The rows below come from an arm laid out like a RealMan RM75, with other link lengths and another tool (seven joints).
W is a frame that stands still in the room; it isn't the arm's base.
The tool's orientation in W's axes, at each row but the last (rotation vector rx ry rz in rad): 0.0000 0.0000 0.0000; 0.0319 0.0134 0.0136; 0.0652 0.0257 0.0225; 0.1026 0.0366 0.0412; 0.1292 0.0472 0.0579; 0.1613 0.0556 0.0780; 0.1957 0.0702 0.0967; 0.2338 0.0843 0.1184; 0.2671 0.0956 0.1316; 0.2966 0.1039 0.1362; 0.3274 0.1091 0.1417; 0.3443 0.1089 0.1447
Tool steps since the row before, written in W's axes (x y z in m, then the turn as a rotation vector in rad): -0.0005 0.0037 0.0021 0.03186 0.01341 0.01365; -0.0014 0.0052 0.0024 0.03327 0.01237 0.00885; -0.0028 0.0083 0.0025 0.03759 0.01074 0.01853; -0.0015 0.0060 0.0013 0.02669 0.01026 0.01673; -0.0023 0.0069 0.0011 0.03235 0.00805 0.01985; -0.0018 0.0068 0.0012 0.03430 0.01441 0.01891; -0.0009 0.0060 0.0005 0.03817 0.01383 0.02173; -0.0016 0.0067 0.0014 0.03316 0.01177 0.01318; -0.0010 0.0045 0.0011 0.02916 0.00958 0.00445; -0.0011 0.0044 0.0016 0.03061 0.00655 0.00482; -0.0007 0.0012 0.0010 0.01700 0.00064 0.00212; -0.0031 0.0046 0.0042 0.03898 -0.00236 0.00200
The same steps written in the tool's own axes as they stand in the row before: -0.0005 0.0037 0.0021 0.03186 0.01341 0.01365; -0.0014 0.0053 0.0022 0.03332 0.01220 0.00890; -0.0027 0.0085 0.0019 0.03736 0.01111 0.01878; -0.0013 0.0062 0.0006 0.02651 0.01088 0.01662; -0.0019 0.0071 0.0001 0.03189 0.00878 0.02028; -0.0013 0.0070 0.0000 0.03440 0.01475 0.01847; -0.0003 0.0060 -0.0007 0.03801 0.01439 0.02164; -0.0008 0.0070 -0.0003 0.03339 0.01092 0.01333; -0.0004 0.0047 -0.0002 0.02980 0.00695 0.00507; -0.0006 0.0048 0.0001 0.03075 0.00402 0.00646; -0.0006 0.0015 0.0005 0.01665 -0.00076 0.00400; -0.0027 0.0061 0.0020 0.03781 -0.00629 0.00774
